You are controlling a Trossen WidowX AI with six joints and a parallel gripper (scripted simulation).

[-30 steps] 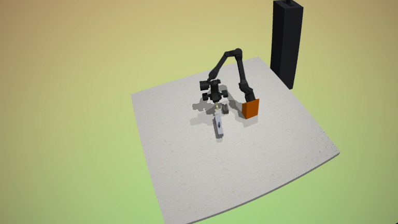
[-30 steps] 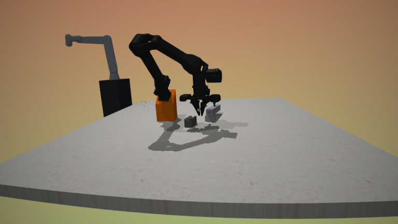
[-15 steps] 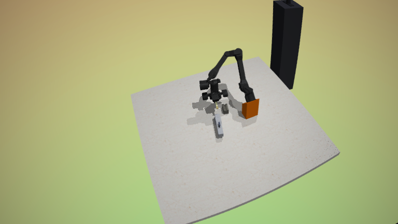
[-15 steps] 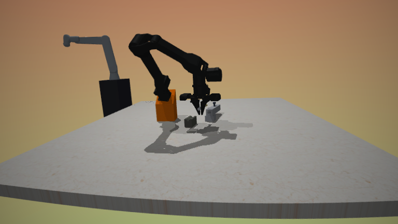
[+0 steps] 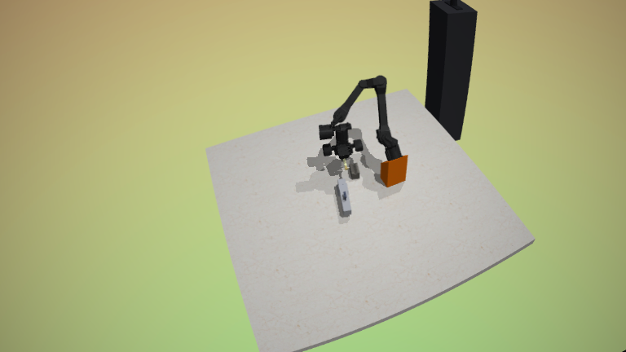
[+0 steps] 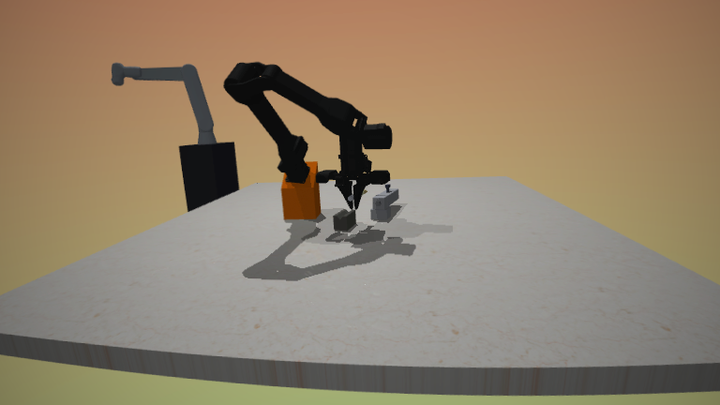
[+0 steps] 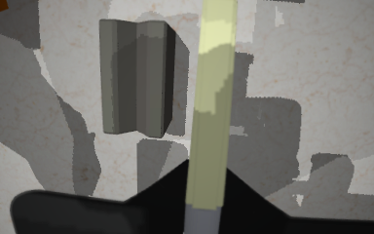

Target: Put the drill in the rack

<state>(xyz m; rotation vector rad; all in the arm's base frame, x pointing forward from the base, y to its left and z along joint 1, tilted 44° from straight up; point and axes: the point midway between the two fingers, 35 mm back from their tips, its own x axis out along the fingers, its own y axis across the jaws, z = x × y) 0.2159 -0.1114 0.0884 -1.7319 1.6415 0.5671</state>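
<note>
The dark grey rack is 50 mm to the left of my gripper tip, 40 mm below it and 40 mm behind it. Round my gripper tip: dark key 220 mm to the left, 60 mm ahead, 10 mm below; then drill 40 mm to the left, 30 mm above; then grey housing block 200 mm to the left, 60 mm ahead, 30 mm below.
</note>
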